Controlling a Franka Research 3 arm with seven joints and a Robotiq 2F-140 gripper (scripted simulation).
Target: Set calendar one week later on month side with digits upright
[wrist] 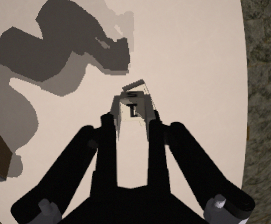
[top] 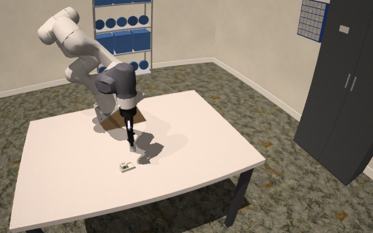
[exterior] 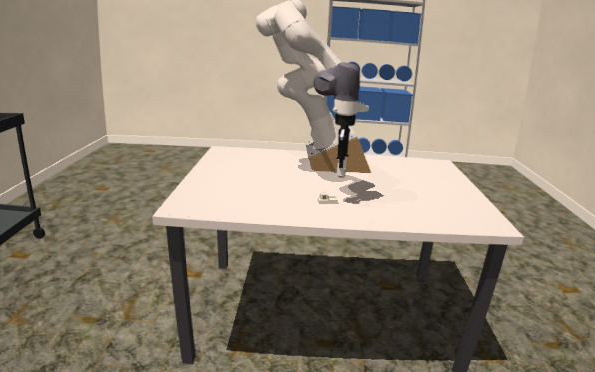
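My gripper is now 14 cm above the grey tray and 4 cm to the left of it. From my hand the other things lie so: cube (3 cm below).
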